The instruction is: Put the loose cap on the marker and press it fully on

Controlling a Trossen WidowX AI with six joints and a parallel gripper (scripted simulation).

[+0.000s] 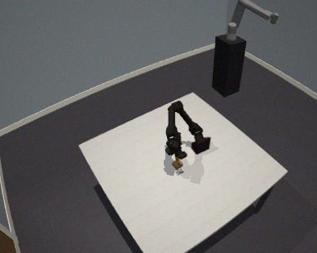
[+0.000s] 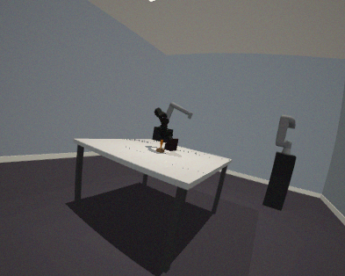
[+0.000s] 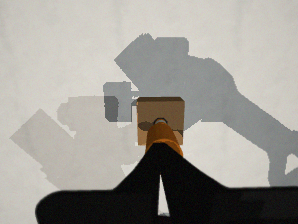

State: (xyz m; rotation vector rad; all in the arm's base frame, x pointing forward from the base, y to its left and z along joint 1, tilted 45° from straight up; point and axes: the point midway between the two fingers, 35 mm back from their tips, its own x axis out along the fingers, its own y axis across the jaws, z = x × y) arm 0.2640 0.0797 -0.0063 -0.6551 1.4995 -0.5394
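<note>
My gripper tip is now 1 cm past the orange cap and 2 cm above it. The rest, counted from my gripper tip: holder block (2 cm behind, 1 cm to the right, 11 cm below).
</note>
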